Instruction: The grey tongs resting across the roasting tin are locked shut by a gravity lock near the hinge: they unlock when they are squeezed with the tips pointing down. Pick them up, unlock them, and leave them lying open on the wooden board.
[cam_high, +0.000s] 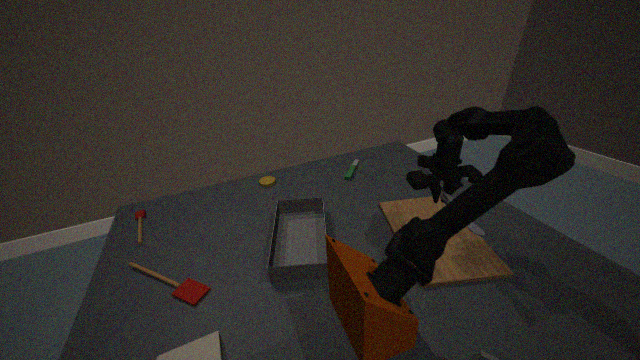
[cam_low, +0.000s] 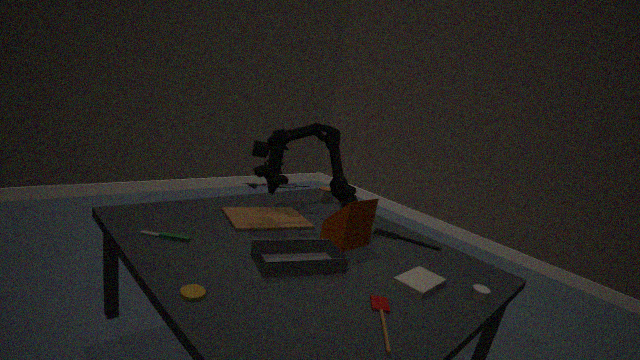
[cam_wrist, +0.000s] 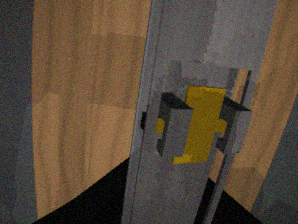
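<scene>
Now: the yellow lock piece 4 cm ahead of my gripper tip, 4 cm above it and 1 cm to the right of it. From my gripper tip the other things lie so: white block 69 cm to the left, 22 cm behind, 11 cm below; grey roasting tin 40 cm to the left, 11 cm ahead, 10 cm below; wooden board 12 cm below.
</scene>
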